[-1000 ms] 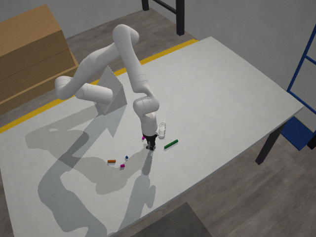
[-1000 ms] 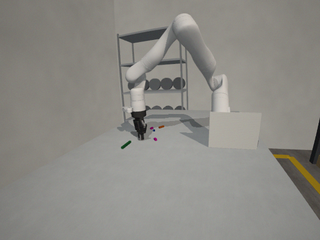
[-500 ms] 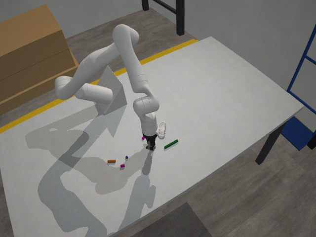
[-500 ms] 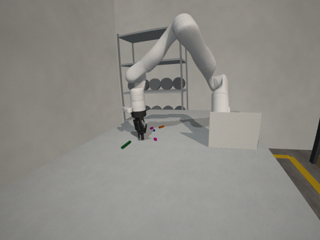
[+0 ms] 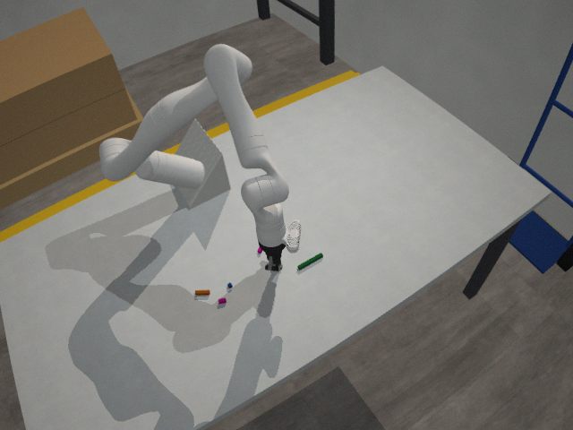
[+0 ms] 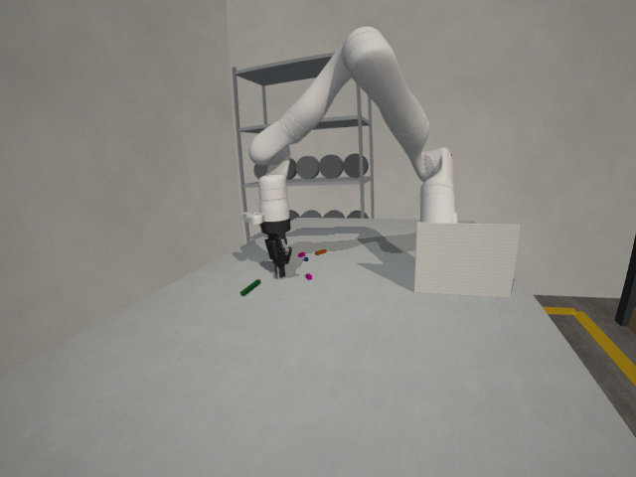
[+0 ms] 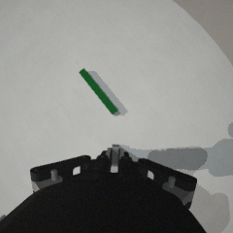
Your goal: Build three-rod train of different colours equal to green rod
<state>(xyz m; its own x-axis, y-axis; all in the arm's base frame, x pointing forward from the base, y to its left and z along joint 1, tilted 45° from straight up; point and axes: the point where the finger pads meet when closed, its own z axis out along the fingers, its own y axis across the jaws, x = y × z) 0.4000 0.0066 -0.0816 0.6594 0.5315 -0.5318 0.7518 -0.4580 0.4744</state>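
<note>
The blue rod lies 2 cm behind my hand, 14 cm to the right of it and 1 cm below it. Also, from my hand: grey rod (1 cm below); orange rod (4 cm behind, 22 cm to the right, 1 cm below); green rod (4 cm ahead, 9 cm to the left, 1 cm below).
</note>
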